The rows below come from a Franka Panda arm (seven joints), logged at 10 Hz.
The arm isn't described. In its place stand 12 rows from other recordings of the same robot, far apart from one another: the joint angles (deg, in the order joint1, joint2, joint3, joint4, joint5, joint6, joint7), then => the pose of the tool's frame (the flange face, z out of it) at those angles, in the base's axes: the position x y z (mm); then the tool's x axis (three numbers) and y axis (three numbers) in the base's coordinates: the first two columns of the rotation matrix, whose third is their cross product.
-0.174 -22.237 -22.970 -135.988 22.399 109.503 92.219 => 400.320 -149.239 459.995 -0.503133 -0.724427 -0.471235 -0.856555 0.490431 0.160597
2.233 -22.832 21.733 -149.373 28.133 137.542 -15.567 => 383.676 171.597 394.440 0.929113 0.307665 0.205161 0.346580 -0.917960 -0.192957
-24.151 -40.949 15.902 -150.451 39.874 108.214 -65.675 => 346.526 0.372 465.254 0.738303 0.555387 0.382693 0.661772 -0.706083 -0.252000
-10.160 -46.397 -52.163 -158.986 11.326 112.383 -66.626 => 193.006 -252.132 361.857 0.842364 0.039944 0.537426 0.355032 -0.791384 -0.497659
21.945 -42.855 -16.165 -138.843 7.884 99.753 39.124 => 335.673 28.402 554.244 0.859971 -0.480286 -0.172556 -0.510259 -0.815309 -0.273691
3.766 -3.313 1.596 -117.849 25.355 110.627 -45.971 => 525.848 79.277 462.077 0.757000 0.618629 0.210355 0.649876 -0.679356 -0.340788
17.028 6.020 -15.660 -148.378 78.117 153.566 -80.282 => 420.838 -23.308 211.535 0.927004 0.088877 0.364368 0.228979 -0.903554 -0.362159
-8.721 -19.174 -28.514 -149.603 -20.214 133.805 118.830 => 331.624 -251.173 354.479 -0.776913 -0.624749 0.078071 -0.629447 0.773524 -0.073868
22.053 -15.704 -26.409 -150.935 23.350 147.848 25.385 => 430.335 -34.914 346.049 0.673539 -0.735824 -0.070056 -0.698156 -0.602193 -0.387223
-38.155 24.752 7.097 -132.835 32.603 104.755 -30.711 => 377.341 -169.672 135.714 0.812622 -0.099495 -0.574236 -0.517313 -0.576909 -0.632110
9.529 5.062 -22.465 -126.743 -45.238 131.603 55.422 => 526.173 -135.316 347.595 0.791718 -0.488440 0.366892 -0.610511 -0.653697 0.447165
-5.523 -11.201 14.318 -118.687 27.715 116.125 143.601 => 505.736 112.520 531.447 -0.803041 -0.501122 -0.322493 -0.584043 0.769348 0.258837
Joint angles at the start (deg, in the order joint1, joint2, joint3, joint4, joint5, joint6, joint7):
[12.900, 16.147, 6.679, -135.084, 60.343, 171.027, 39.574]
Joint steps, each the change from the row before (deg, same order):
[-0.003, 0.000, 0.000, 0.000, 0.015, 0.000, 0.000]
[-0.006, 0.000, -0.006, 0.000, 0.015, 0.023, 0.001]
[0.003, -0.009, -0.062, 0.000, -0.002, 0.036, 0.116]
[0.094, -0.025, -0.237, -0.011, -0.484, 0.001, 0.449]
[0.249, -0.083, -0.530, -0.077, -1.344, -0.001, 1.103]
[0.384, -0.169, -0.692, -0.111, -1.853, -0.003, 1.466]
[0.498, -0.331, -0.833, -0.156, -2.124, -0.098, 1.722]
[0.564, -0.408, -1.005, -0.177, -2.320, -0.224, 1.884]
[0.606, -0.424, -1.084, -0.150, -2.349, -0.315, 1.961]
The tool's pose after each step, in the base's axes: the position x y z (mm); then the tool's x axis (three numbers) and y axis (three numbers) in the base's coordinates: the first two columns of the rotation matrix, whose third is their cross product. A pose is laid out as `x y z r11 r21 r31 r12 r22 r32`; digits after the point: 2 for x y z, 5 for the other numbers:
502.60 115.05 227.75 0.22927 -0.94764 -0.22231 -0.91503 -0.13195 -0.38120
502.63 114.89 227.77 0.22873 -0.94781 -0.22213 -0.91502 -0.13143 -0.38139
502.81 114.31 227.91 0.22586 -0.94849 -0.22216 -0.91539 -0.12862 -0.38148
503.40 113.42 228.33 0.22394 -0.94943 -0.22006 -0.91571 -0.12768 -0.38102
504.54 111.94 229.33 0.22263 -0.95117 -0.21381 -0.91606 -0.12905 -0.37971
505.96 110.65 231.17 0.22310 -0.95300 -0.20500 -0.91585 -0.13290 -0.37889
507.44 109.53 234.18 0.22399 -0.95468 -0.19600 -0.91538 -0.13705 -0.37855
509.01 107.85 237.65 0.22415 -0.95644 -0.18701 -0.91527 -0.14069 -0.37747
510.66 106.09 241.29 0.22318 -0.95823 -0.17883 -0.91561 -0.14313 -0.37572

